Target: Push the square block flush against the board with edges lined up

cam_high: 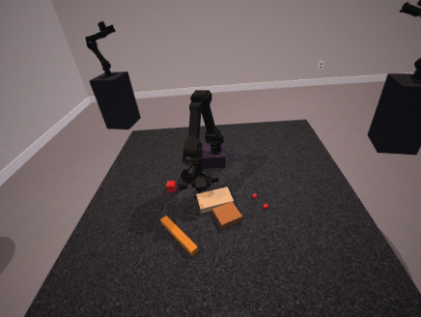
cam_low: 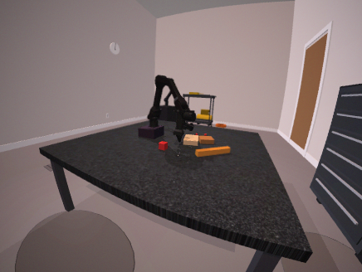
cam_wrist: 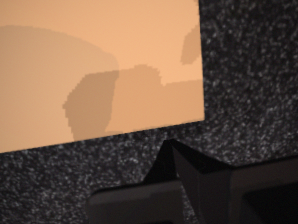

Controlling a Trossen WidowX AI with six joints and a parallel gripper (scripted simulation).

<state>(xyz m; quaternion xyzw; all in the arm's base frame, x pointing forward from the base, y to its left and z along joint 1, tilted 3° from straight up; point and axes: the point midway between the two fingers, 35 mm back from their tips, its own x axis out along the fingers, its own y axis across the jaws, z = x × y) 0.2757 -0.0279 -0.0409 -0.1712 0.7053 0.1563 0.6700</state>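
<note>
My gripper tip is 8 cm to the right of the tan flat block, 4 cm short of it and 1 cm below it. The rest, counted from my gripper tip: red cube 15 cm to the right, 1 cm behind, 1 cm above; then long orange board 26 cm ahead, 2 cm to the right, 1 cm above; then orange-brown square block 16 cm to the left, 12 cm ahead, 1 cm above.
</note>
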